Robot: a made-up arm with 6 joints.
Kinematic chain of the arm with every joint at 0, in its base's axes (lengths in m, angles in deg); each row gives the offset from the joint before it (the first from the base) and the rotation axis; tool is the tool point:
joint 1: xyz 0 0 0.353 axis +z
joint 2: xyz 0 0 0 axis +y
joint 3: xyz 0 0 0.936 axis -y
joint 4: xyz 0 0 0 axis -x
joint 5: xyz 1.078 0 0 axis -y
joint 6: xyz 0 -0.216 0 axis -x
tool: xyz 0 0 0
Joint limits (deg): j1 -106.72..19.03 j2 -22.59..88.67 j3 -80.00..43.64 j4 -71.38..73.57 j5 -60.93..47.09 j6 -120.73..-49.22
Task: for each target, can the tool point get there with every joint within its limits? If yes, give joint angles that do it. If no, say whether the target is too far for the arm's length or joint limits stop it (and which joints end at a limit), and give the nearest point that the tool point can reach.
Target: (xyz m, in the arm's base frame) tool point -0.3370 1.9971 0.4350
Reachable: no: joint limits stop it (at a limit: joint 1, joint 2, joint 3) | nearest point -0.1303 0.1904 0.2806 | short by 1.825 m
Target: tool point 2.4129 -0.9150 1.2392
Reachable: no: too far | nearest point 1.7144 -0.6501 0.9826 | short by 0.790 m
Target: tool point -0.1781 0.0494 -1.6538
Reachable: no: joint limits stop it (at a limit: joint 1, joint 2) | nearest point -0.2245 -0.4321 -0.6209 | short by 1.141 m
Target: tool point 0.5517 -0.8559 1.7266
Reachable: yes | joints -51.09 0.60 14.34 59.92 -42.50 -101.27
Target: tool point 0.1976 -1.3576 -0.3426
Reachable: yes | joints -74.61 72.34 15.01 -38.20 -31.90 -72.81
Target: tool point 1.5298 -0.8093 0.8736
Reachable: yes | joints -21.84 43.81 29.45 32.51 32.40 -101.62
